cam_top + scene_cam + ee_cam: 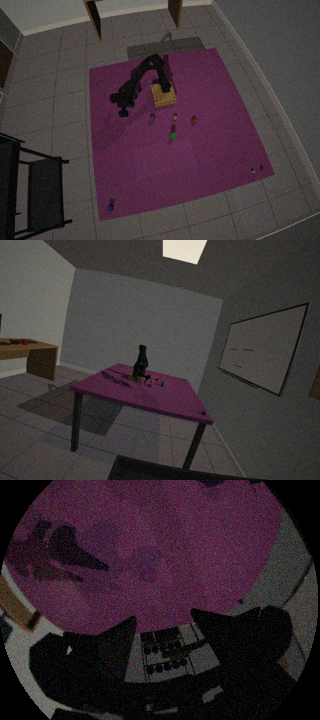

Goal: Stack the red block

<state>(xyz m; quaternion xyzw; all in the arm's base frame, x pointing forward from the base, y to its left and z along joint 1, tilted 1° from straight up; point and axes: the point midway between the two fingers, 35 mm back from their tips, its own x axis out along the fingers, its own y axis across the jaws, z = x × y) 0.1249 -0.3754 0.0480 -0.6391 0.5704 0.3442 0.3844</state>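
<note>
Right now the red block is 18 cm ahead of my gripper tip, 55 cm to the left of it and 7 cm below it. From my gripper tip the other things lie so: blue block (65 cm ahead, 17 cm to the right, 7 cm below); then yellow block (11 cm ahead, 41 cm to the left, 7 cm below); then purple block (9 cm ahead, 23 cm to the left, 7 cm below).
</note>
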